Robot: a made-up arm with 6 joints. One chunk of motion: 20 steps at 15 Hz.
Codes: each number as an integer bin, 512 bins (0 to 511) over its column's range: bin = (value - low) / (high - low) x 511, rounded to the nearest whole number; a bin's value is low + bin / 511 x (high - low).
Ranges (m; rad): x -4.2..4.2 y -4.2..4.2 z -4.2..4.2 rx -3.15..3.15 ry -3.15..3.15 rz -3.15..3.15
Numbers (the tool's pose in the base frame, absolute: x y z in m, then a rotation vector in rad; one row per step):
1: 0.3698 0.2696 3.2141 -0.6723 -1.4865 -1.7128
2: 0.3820 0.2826 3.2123 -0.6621 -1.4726 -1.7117
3: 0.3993 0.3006 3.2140 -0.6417 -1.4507 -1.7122
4: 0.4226 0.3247 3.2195 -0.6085 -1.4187 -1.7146
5: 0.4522 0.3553 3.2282 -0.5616 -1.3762 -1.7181
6: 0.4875 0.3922 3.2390 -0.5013 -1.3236 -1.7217
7: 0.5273 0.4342 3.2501 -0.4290 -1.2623 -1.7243
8: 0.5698 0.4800 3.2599 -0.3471 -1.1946 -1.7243
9: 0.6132 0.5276 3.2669 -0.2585 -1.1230 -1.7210
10: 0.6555 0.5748 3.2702 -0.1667 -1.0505 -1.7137
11: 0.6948 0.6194 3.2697 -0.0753 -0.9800 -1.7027
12: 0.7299 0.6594 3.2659 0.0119 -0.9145 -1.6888
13: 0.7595 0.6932 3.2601 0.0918 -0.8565 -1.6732
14: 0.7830 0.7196 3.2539 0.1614 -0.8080 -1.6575
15: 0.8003 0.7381 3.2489 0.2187 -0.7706 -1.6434
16: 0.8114 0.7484 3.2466 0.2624 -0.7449 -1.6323
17: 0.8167 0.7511 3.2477 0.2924 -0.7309 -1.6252
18: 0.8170 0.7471 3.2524 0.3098 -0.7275 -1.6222
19: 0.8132 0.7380 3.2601 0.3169 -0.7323 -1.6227
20: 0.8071 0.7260 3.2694 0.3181 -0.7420 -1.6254
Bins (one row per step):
1: 278 272 451 201 135 117
2: 279 273 451 202 136 117
3: 280 274 451 203 138 117
4: 281 275 451 206 140 116
5: 283 277 452 210 144 116
6: 285 279 453 215 148 116
7: 288 282 453 221 153 116
8: 290 285 454 227 159 116
9: 293 288 454 235 164 116
10: 295 290 454 242 170 116
11: 298 293 454 249 176 117
12: 300 296 454 256 181 119
13: 302 298 454 263 186 120
14: 303 299 453 269 190 121
15: 304 300 453 273 193 122
16: 305 301 453 277 195 123
17: 305 301 453 279 196 124
18: 305 301 453 281 196 124
19: 305 300 454 281 196 124
20: 305 300 454 281 195 124

